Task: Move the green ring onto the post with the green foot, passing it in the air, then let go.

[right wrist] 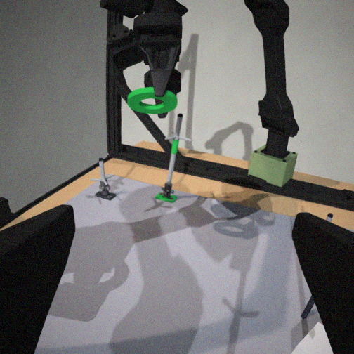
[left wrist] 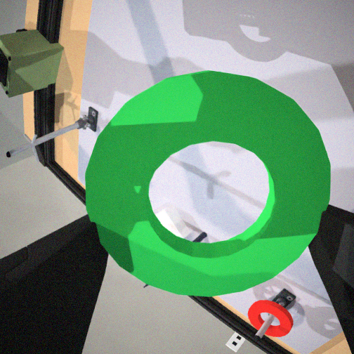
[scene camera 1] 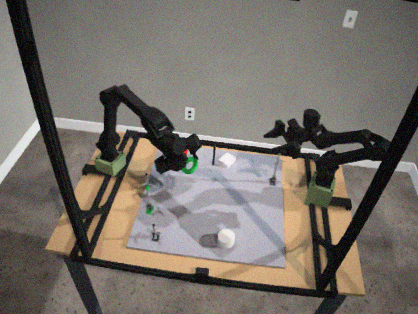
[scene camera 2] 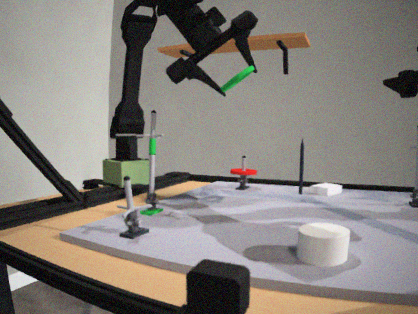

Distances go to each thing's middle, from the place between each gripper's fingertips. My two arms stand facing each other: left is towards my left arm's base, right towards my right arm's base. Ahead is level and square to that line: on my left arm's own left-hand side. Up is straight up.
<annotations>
I see my left gripper 1 cm past the green ring [left wrist: 197, 107] and 1 cm below it. The rest, counted from my left hand: dark-footed post [left wrist: 92, 116] (22 cm ahead, 36 cm to the right, 15 cm below); then red ring [left wrist: 282, 314] (28 cm ahead, 10 cm to the left, 19 cm below).
Now: right hand 7 cm short of the dark-footed post, 7 cm to the left of it and 18 cm above it. Also, from my right hand: red ring 13 cm ahead, 38 cm to the left, 22 cm below; then green ring 17 cm behind, 28 cm to the left, 2 cm below.
</annotations>
